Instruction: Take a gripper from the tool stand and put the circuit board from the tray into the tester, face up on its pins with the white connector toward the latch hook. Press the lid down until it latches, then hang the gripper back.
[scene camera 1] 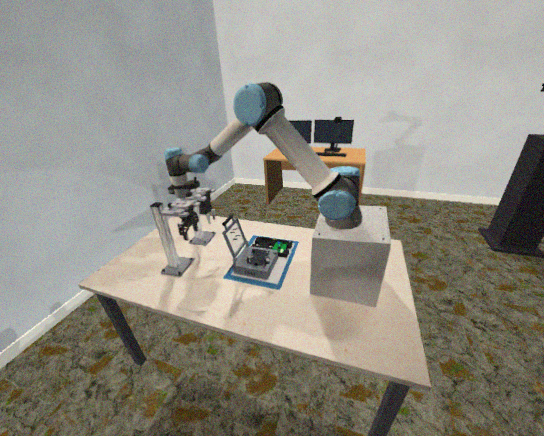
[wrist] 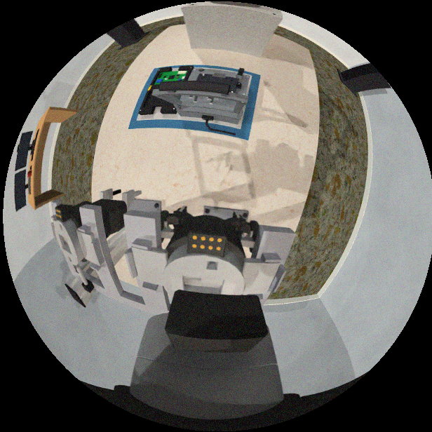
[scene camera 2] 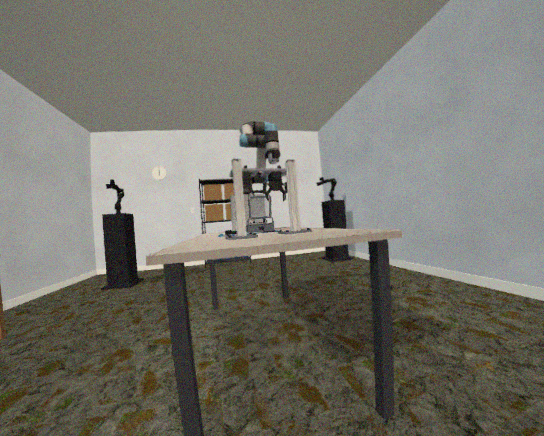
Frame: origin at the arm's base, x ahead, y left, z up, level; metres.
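Seen in the pictures: hand, tool point: (scene camera 2: 273, 162); arm's base, link origin: (scene camera 1: 343, 219) (scene camera 2: 245, 195).
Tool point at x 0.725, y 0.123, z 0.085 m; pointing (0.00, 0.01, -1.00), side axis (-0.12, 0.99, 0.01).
Offsets run from my tool point to a thing's top centre. "*": to the spot under its first point. Level surfaces: height alone.
The arm's bare tool flange (scene camera 1: 184, 188) (scene camera 2: 272, 157) carries no gripper and is above the tool stand (scene camera 1: 167, 240) (scene camera 2: 240, 200). The adaptive gripper (scene camera 1: 189, 224) (scene camera 2: 276, 189) hangs in the stand; its coupling face with gold contacts shows uncovered in the wrist view. The parallel gripper (scene camera 1: 205, 204) hangs in the neighbouring place. The green circuit board {dy -0.248, dx -0.384, dz -0.379 m} (scene camera 1: 282, 248) (wrist: 172, 76) lies in the black tray {* dy -0.264, dx -0.257, dz -0.388 m} (scene camera 1: 260, 242) (wrist: 152, 106). The grey tester {* dy +0.002, dx -0.330, dz -0.346 m} (scene camera 1: 252, 267) (wrist: 220, 112) stands beside it, lid (scene camera 1: 235, 239) (scene camera 2: 258, 206) raised. The lid's handle (wrist: 195, 88) partly hides tester and tray in the wrist view.
Tester and tray are on a blue-edged mat {dz -0.404 m} (scene camera 1: 285, 274) (wrist: 253, 100). The robot's pale base block (scene camera 1: 350, 267) (wrist: 230, 29) stands beyond them. The stand's two posts rise from the table {dz -0.406 m} (scene camera 1: 310, 320) near its end. A desk (scene camera 1: 272, 172) with monitors is in the background.
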